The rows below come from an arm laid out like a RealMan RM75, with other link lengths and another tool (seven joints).
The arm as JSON. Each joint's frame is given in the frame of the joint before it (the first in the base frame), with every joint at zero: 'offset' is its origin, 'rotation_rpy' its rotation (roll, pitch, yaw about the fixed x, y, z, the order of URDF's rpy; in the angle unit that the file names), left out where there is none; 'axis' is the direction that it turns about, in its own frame. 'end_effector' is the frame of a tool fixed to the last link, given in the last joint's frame.
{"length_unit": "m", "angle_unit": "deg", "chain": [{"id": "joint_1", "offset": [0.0, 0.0, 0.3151], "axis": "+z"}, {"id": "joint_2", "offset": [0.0, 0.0, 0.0], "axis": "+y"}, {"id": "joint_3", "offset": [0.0, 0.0, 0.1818], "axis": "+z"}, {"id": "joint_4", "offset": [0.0, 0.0, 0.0], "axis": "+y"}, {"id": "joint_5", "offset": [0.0, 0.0, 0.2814], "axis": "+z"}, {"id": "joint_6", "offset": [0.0, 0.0, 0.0], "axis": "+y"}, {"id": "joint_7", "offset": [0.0, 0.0, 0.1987], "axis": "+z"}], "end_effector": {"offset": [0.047, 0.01, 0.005], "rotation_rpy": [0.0, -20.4, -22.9]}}
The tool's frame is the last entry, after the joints.
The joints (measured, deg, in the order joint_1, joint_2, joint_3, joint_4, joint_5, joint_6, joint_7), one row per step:
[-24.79 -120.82 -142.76 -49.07 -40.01 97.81 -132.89]
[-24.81 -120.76 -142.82 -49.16 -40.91 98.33 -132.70]
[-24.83 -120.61 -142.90 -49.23 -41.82 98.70 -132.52]
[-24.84 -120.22 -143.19 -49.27 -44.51 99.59 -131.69]
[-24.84 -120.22 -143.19 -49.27 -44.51 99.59 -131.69]
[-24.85 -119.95 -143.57 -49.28 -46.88 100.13 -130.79]
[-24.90 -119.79 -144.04 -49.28 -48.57 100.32 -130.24]
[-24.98 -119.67 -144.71 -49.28 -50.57 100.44 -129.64]
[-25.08 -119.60 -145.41 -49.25 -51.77 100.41 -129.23]
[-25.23 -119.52 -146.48 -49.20 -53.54 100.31 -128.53]
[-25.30 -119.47 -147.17 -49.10 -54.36 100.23 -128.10]
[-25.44 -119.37 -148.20 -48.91 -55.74 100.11 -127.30]
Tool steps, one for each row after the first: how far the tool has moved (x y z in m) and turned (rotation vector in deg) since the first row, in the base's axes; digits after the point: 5 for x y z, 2 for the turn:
[0.00374 0.00068 0.00181 0.27 -0.89 -0.46]
[0.00678 0.00190 0.00436 0.70 -1.64 -0.89]
[0.01513 0.00506 0.01140 2.12 -3.85 -2.28]
[0.01513 0.00506 0.01140 2.12 -3.85 -2.28]
[0.02204 0.00820 0.01794 3.68 -5.72 -3.59]
[0.02645 0.01117 0.02336 5.10 -7.04 -4.37]
[0.03146 0.01492 0.03004 6.94 -8.61 -5.19]
[0.03397 0.01772 0.03517 8.38 -9.59 -5.61]
[0.03748 0.02177 0.04300 10.60 -10.99 -6.29]
[0.03852 0.02362 0.04723 11.82 -11.67 -6.57]
[0.04058 0.02652 0.05403 13.77 -12.75 -7.19]

